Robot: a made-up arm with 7 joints.
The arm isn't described. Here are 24 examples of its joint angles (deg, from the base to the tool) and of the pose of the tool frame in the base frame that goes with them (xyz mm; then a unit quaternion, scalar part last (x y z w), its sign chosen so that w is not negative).
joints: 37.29 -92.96 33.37 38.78 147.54 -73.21 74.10
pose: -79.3 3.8 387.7 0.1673 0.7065 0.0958 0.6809
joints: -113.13 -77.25 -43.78 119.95 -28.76 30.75 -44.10
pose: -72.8 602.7 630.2 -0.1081 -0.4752 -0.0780 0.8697
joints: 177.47 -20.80 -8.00 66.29 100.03 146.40 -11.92
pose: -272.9 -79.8 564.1 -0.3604 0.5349 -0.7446 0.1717
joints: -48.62 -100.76 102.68 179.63 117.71 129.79 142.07
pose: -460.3 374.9 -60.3 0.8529 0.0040 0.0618 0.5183
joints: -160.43 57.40 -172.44 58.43 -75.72 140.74 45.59
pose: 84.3 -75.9 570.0 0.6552 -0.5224 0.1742 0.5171
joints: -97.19 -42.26 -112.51 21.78 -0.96 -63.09 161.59
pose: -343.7 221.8 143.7 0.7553 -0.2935 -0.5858 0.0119
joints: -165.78 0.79 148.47 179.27 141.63 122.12 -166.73
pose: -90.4 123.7 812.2 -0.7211 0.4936 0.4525 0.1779
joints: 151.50 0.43 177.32 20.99 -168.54 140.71 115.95
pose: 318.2 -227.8 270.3 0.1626 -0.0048 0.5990 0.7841
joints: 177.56 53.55 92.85 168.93 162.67 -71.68 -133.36
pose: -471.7 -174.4 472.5 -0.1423 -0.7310 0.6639 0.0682
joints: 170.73 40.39 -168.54 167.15 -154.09 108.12 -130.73
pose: -486.1 8.1 696.9 0.8565 -0.2633 -0.2527 0.3649
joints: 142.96 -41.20 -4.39 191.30 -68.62 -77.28 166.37
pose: 246.7 -358.7 508.7 0.6877 -0.2789 0.0572 0.6678
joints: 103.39 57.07 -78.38 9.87 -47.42 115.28 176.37
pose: 153.0 -74.1 205.6 -0.0774 -0.2781 0.6904 0.6634
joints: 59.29 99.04 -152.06 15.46 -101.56 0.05 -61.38
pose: 121.4 -187.8 367.1 0.4249 0.3567 -0.7413 0.3779
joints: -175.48 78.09 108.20 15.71 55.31 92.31 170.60
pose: 154.1 -139.6 304.0 0.0380 0.4625 0.8780 0.1171
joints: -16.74 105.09 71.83 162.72 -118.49 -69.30 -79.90
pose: 594.4 18.4 97.6 0.0181 0.4787 0.6745 0.5617
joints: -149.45 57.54 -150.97 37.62 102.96 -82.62 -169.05
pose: 40.5 41.1 485.4 0.5877 0.2379 0.4211 0.6487
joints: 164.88 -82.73 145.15 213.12 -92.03 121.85 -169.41
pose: 481.0 -153.9 475.0 0.5102 0.3678 -0.7677 0.1231
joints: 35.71 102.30 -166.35 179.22 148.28 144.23 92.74
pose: 465.6 276.3 -85.9 0.7006 -0.4474 -0.1021 0.5464
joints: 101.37 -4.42 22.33 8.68 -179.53 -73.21 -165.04
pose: -27.7 38.7 186.7 0.5121 0.6960 -0.1687 0.4742
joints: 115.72 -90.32 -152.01 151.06 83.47 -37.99 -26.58
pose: 238.9 -613.7 -54.7 0.1663 -0.8713 0.4489 0.1078
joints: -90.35 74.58 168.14 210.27 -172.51 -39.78 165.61
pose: -31.7 -629.4 307.8 0.3230 0.4254 -0.7027 0.4700
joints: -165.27 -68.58 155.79 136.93 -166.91 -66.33 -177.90
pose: 546.9 37.3 47.9 0.9951 -0.0062 0.0469 0.0865
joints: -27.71 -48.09 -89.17 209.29 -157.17 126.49 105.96
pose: -223.6 430.3 442.9 -0.9454 0.1361 -0.2804 0.0954
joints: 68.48 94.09 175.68 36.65 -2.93 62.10 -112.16
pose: -48.2 -38.0 542.9 0.8261 -0.0172 -0.2029 0.5254
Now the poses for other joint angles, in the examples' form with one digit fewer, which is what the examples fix.
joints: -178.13 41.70 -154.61 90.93 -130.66 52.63 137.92
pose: 110 215 812 -0.117 0.153 -0.977 0.086
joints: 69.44 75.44 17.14 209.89 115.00 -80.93 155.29
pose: 297 402 325 0.699 0.476 0.489 0.213
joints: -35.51 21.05 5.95 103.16 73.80 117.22 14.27
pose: 533 -148 406 -0.736 0.185 0.154 0.633
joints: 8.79 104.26 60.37 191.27 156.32 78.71 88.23
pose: 719 -23 118 0.328 -0.093 0.653 0.676
